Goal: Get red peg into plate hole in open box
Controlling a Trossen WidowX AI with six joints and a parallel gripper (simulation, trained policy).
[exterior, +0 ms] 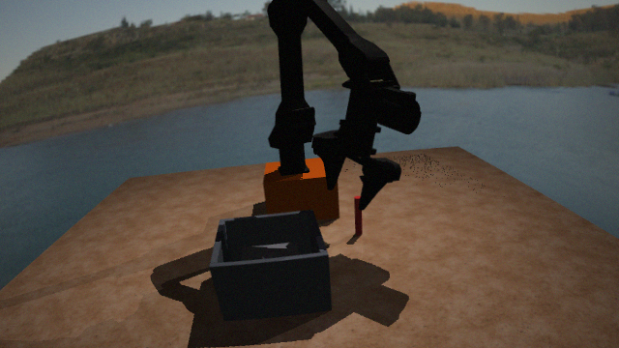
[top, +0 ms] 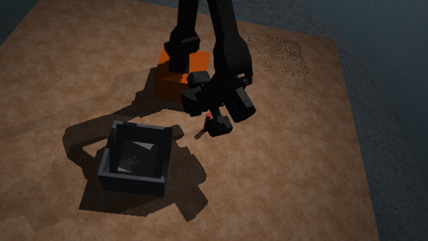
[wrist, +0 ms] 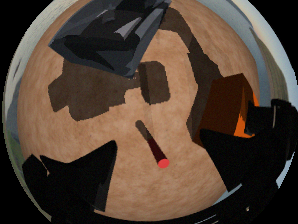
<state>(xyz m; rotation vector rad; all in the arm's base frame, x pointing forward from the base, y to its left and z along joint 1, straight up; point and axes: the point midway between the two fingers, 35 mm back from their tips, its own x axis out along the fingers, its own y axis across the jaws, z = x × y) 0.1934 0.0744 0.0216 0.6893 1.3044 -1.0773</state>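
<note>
Now: the red peg 5 cm below my gripper tip, 3 cm to the left of it and 2 cm behind it. From my gripper tip the other things lie so: grey plate: 16 cm to the right, 12 cm ahead, 4 cm below; then dark grey box: 16 cm to the right, 12 cm ahead, 6 cm below.
</note>
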